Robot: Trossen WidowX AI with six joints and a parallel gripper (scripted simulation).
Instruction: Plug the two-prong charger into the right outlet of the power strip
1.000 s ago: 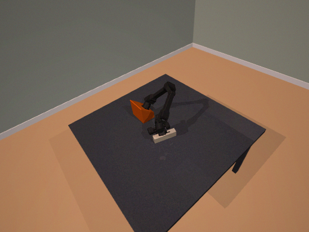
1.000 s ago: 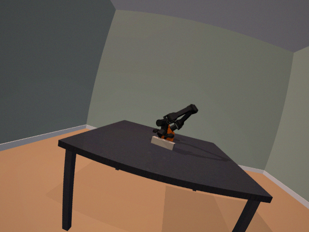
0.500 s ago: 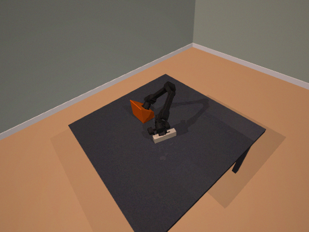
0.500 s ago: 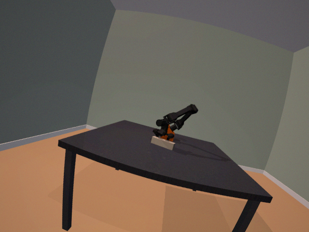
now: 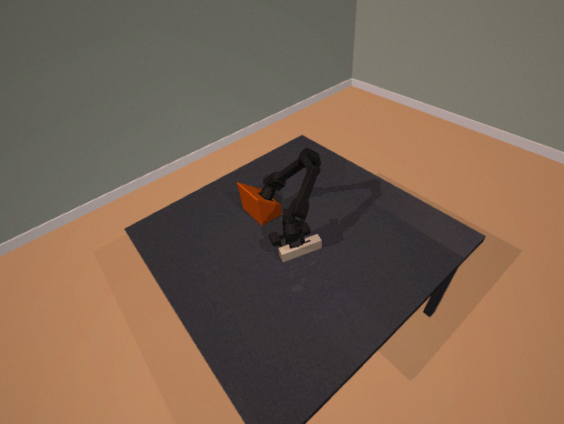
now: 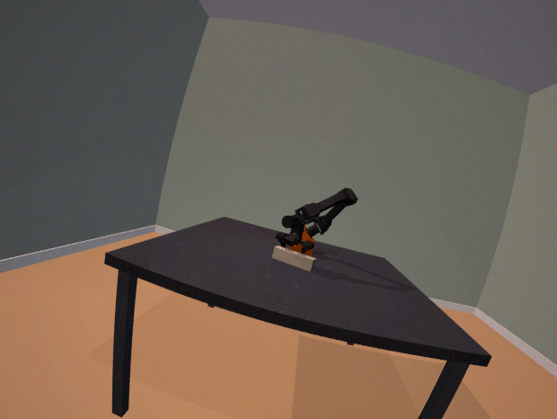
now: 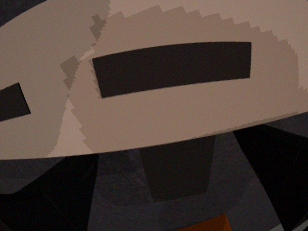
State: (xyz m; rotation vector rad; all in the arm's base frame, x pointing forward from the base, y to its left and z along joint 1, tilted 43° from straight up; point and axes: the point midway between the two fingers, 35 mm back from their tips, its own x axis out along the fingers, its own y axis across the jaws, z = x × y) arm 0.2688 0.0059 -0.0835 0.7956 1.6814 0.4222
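The dark charger is 2 cm ahead of my gripper tip, 1 cm to the right of it and 1 cm above it.
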